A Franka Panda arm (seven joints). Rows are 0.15 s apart.
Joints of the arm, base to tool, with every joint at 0 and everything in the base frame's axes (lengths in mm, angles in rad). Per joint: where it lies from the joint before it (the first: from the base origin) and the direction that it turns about. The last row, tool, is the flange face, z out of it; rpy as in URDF.
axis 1: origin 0 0 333 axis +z
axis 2: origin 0 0 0 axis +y
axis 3: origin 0 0 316 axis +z
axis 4: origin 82.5 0 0 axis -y
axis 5: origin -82.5 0 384 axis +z
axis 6: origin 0 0 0 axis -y
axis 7: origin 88 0 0 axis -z
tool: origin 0 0 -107 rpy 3.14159 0 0
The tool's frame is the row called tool.
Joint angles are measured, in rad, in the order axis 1, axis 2, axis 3, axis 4, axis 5, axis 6, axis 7. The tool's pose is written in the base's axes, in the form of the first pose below.
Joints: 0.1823 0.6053 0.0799 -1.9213 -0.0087 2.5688 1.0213
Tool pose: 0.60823 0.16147 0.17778 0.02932 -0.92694 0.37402 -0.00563
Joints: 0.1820 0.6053 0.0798 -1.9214 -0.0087 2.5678 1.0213
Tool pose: 0.60815 0.16119 0.17765 0.02897 -0.92689 0.37419 -0.00521
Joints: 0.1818 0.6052 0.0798 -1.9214 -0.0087 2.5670 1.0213
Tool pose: 0.60812 0.16106 0.17764 0.02876 -0.92686 0.37428 -0.00494
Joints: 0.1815 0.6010 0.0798 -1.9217 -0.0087 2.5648 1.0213
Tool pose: 0.60847 0.16092 0.17996 0.02914 -0.92681 0.37434 -0.00571
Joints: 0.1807 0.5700 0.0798 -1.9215 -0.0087 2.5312 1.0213
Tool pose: 0.60971 0.16050 0.19640 0.02749 -0.92695 0.37413 -0.00539
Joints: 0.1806 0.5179 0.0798 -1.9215 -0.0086 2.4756 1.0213
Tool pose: 0.61040 0.16031 0.22405 0.02488 -0.92736 0.37331 -0.00506
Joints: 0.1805 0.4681 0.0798 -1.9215 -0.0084 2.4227 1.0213
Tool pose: 0.60976 0.15986 0.25052 0.02244 -0.92769 0.37265 -0.00485
